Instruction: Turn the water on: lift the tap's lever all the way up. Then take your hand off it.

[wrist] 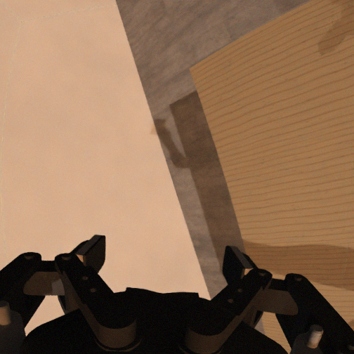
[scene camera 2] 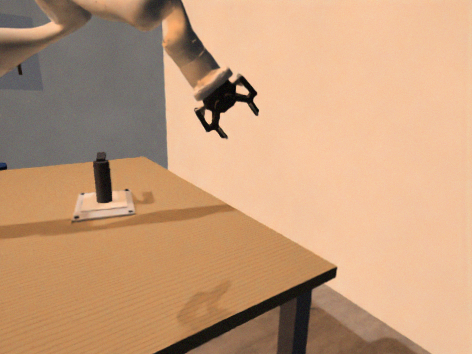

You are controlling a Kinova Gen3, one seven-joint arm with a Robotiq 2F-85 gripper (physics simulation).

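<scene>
You can see my gripper in scene camera 2 and in the wrist view as well. It's the same spot on my gripper at (scene camera 2: 248,99) and at (wrist: 64,262).
</scene>
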